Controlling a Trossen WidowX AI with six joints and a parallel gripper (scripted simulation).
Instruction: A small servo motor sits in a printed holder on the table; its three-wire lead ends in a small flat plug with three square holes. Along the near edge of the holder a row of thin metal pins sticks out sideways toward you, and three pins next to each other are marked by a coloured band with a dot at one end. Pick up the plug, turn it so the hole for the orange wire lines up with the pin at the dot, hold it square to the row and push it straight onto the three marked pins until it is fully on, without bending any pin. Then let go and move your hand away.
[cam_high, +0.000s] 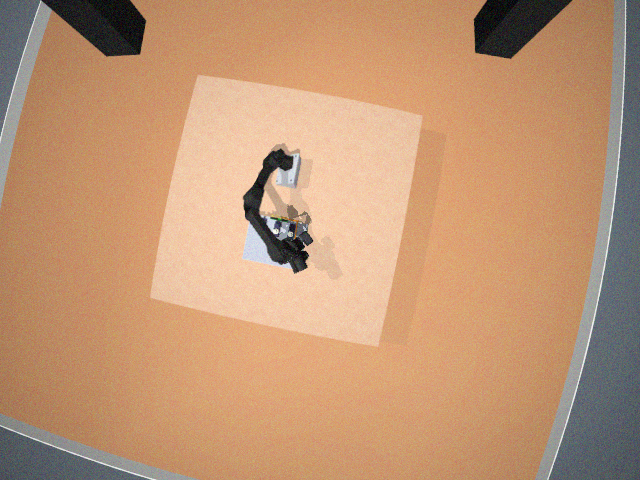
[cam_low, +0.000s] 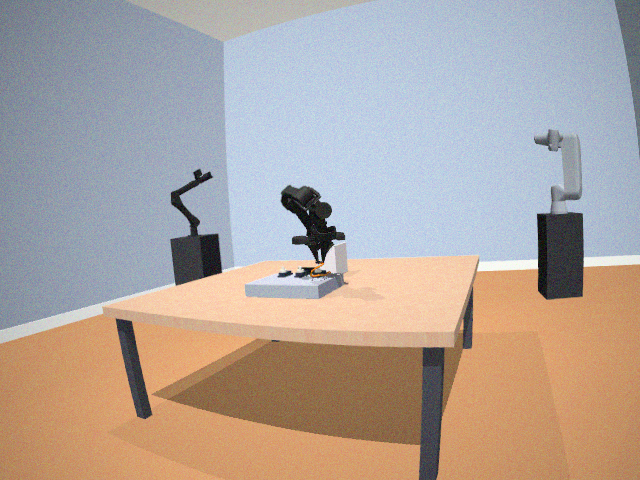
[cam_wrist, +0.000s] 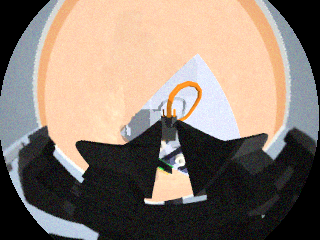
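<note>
The green band lies 13 cm behind my gripper tip, 9 cm to the right of it and 4 cm below it. Round my gripper tip: pale grey holder (2 cm ahead, 12 cm to the right, 9 cm below).
</note>
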